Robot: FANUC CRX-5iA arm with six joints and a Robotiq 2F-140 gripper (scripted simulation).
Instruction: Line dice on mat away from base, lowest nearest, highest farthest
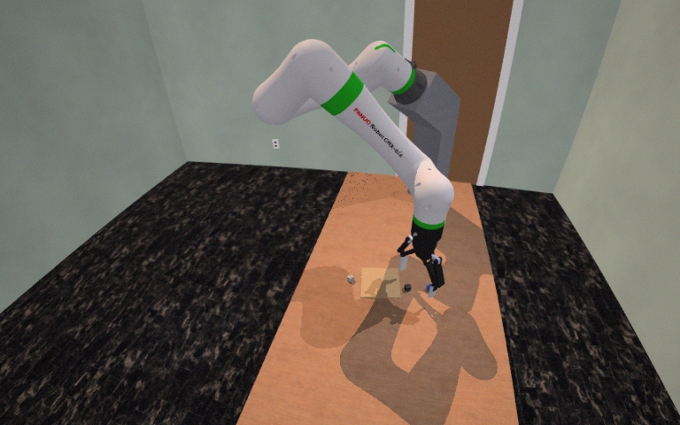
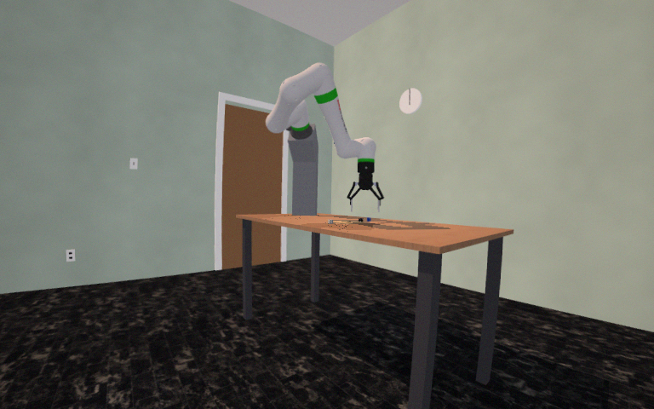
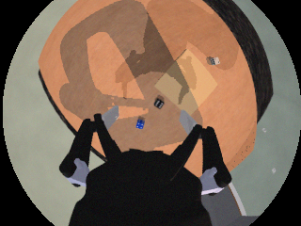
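Now: hand 60 mm to the right of the blue die and 50 mm above it. Round my hand: tan mat (60 mm behind, 110 mm to the right, 60 mm below); white die (90 mm behind, 220 mm to the right, 50 mm below); black die (20 mm behind, 20 mm to the right, 50 mm below).
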